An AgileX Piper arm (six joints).
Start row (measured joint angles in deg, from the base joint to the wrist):
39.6 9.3 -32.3 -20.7 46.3 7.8
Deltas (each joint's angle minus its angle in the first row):
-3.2 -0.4 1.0 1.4 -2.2 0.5
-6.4 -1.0 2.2 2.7 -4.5 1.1
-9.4 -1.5 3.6 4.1 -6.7 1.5
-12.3 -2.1 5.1 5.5 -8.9 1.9
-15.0 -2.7 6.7 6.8 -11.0 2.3
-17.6 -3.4 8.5 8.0 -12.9 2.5
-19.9 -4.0 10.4 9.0 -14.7 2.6
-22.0 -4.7 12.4 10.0 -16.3 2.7
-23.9 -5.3 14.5 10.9 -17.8 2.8
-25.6 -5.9 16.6 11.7 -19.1 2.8
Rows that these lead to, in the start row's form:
36.4 8.9 -31.3 -19.3 44.1 8.3
33.2 8.3 -30.1 -18.0 41.8 8.9
30.2 7.8 -28.7 -16.6 39.6 9.3
27.3 7.2 -27.2 -15.2 37.4 9.7
24.6 6.6 -25.6 -13.9 35.3 10.1
22.0 5.9 -23.8 -12.7 33.4 10.3
19.7 5.3 -21.9 -11.7 31.6 10.4
17.6 4.6 -19.9 -10.7 30.0 10.5
15.7 4.0 -17.8 -9.8 28.5 10.6
14.0 3.4 -15.7 -9.0 27.2 10.6

